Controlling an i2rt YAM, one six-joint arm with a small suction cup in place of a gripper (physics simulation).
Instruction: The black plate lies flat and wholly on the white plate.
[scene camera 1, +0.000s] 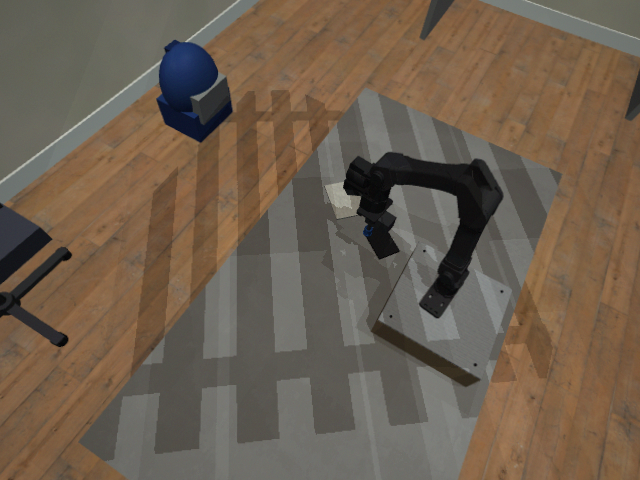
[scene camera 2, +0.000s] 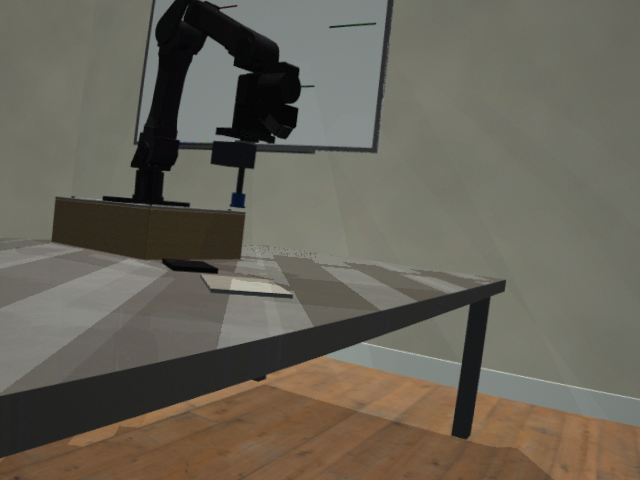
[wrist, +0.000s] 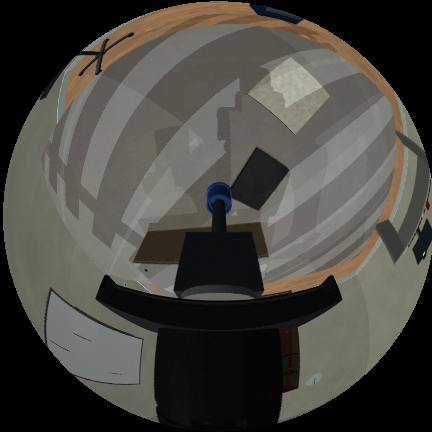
The suction cup shows in scene camera 1, in scene camera 2 and in the wrist view (218, 189). A white plate shows in scene camera 1 (344, 206), in scene camera 2 and in the wrist view. One and the same spot on the suction cup: (scene camera 2: 238, 200) is (scene camera 1: 366, 228). The same spot on the white plate: (wrist: 289, 92) is (scene camera 2: 244, 282).
